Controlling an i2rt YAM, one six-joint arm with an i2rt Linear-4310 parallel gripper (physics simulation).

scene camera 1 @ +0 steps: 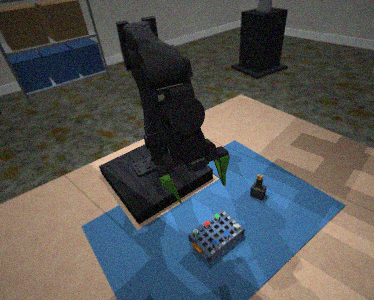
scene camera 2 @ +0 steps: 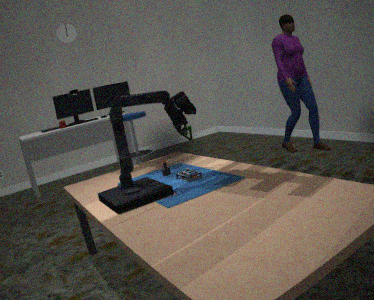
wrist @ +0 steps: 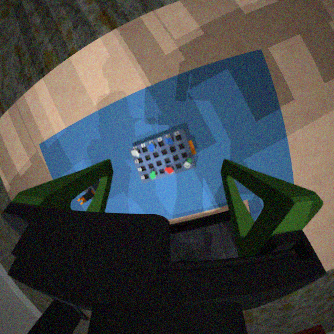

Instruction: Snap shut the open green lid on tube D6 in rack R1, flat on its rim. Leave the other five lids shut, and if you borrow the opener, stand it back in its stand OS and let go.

same spot on blue mat: [wrist: 229, 108] = [scene camera 2: 214, 180]
